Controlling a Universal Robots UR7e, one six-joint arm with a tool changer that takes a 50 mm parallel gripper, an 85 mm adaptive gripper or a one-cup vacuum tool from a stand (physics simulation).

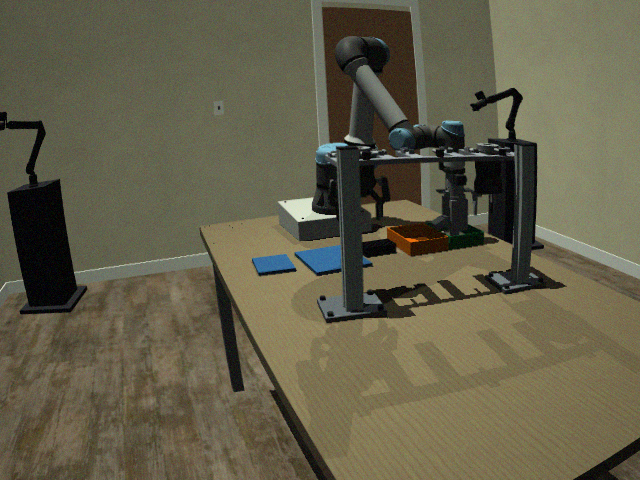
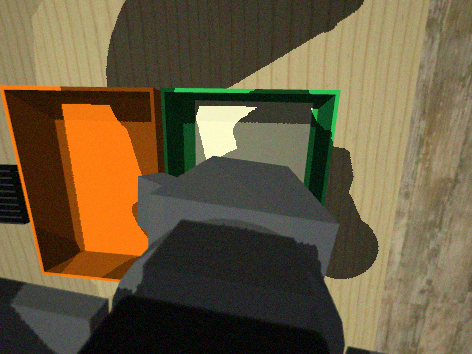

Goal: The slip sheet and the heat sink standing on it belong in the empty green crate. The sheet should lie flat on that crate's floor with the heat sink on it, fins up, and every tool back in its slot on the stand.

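Places are measured from the arm's base along level axes (x ahead, y left, z up), in millimetres.
Where they show: arm's base at its link origin: (image 1: 333, 208).
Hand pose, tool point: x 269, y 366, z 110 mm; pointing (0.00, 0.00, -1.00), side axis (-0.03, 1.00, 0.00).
Each offset is from my tool point to the top centre of the thing. "*": to the spot under its first point. Level surfaces: height alone.
The vacuum tool {* dx +16, dy +4, dz -150 mm} (image 1: 457, 231) (image 2: 240, 192) on the arm points down over the green crate (image 1: 473, 238) (image 2: 300, 92) and holds the pale slip sheet {dx -12, dy +1, dz -176 mm} (image 2: 216, 127) by suction, flat and between the crate's walls. The tool covers the near part of the sheet; I cannot tell whether the sheet touches the crate's floor. The black heat sink {dx +50, dy -284, dz -153 mm} (image 1: 378, 248) (image 2: 12, 195) stands apart from the sheet, beside the orange crate, fins up. The stand (image 1: 350, 227) carries a black two-finger gripper (image 1: 381, 198) and another dark tool {dx +335, dy -39, dz +181 mm} (image 1: 488, 178).
The orange crate {dx +6, dy -72, dz -140 mm} (image 1: 417, 244) (image 2: 107, 200) stands right against the green crate, between it and the heat sink. Two blue plates {dx +88, dy -605, dz -173 mm} (image 1: 273, 264) {dx +86, dy -431, dz -173 mm} (image 1: 320, 259) lie on the table {dz -183 mm} (image 1: 465, 403). The stand's second post {* dx +473, dy +0, dz +8 mm} (image 1: 522, 217) rises near the green crate's side of the table.
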